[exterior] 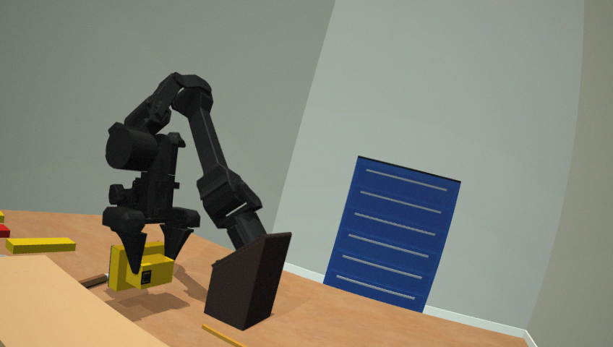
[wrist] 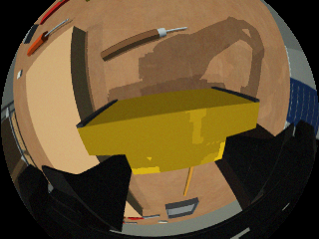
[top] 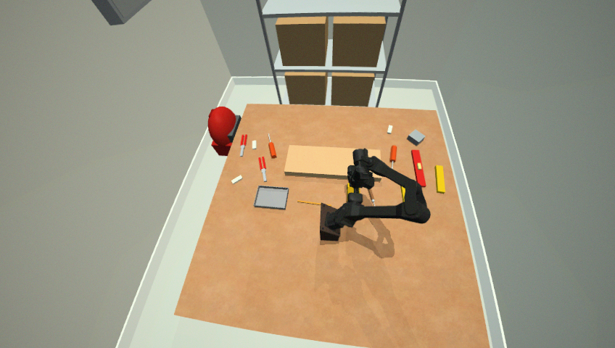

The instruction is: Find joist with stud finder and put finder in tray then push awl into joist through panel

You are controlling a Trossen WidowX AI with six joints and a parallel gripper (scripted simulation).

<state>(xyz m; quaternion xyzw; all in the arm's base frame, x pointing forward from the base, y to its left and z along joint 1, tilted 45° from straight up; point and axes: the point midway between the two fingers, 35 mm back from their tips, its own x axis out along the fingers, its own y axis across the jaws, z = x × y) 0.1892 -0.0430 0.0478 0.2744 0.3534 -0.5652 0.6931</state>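
Right now my gripper tip is 10 mm short of the yellow stud finder. Round my gripper tip: red level (350 mm to the right, 260 mm ahead, 60 mm below); awl (120 mm to the right, 70 mm below, 20 mm ahead); grey tray (390 mm to the left, 90 mm behind, 60 mm below).
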